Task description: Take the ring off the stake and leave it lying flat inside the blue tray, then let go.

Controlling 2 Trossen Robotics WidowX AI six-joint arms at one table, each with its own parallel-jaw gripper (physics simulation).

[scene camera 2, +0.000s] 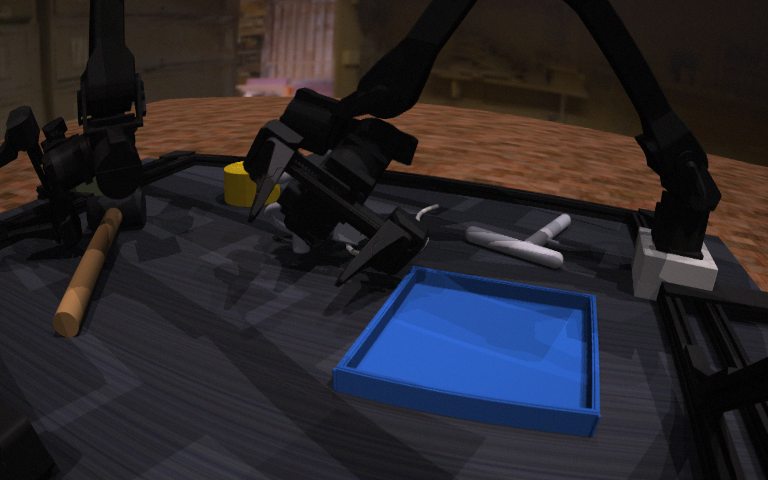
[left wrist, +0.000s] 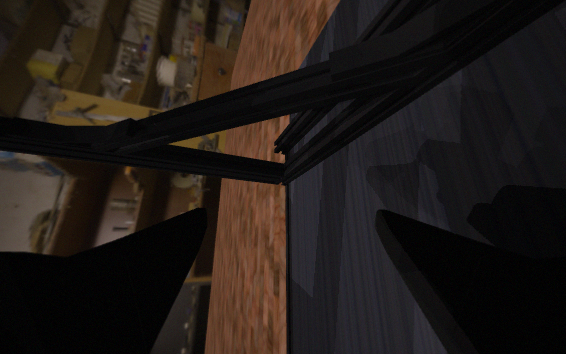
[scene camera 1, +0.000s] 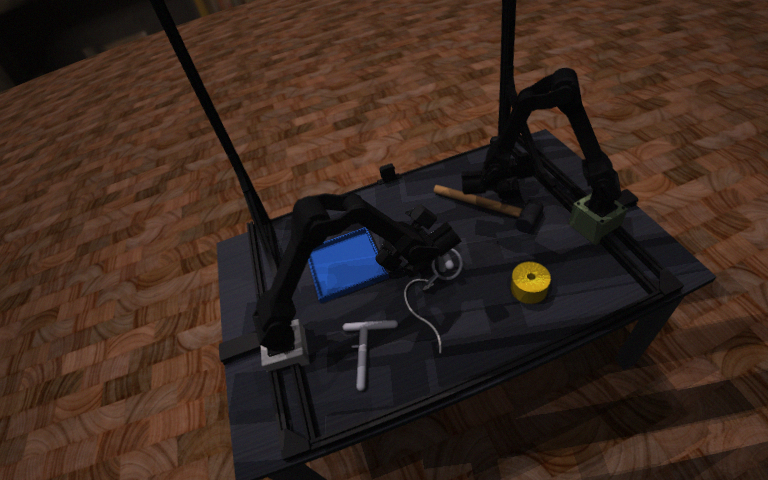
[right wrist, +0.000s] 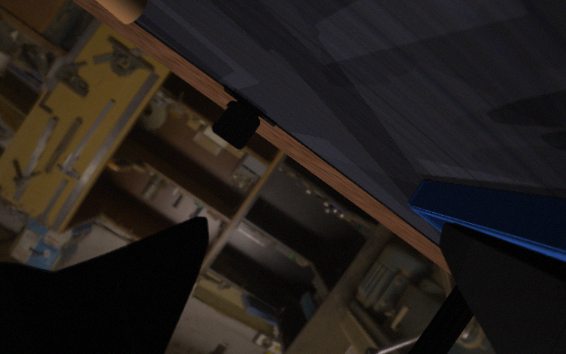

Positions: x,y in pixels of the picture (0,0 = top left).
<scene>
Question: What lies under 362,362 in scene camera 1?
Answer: A T-shaped piece.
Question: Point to a blue tray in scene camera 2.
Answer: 493,351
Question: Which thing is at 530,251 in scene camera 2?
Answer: A T-shaped piece.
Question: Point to a yellow spool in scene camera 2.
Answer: At 239,189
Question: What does my left gripper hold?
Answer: Nothing.
</scene>
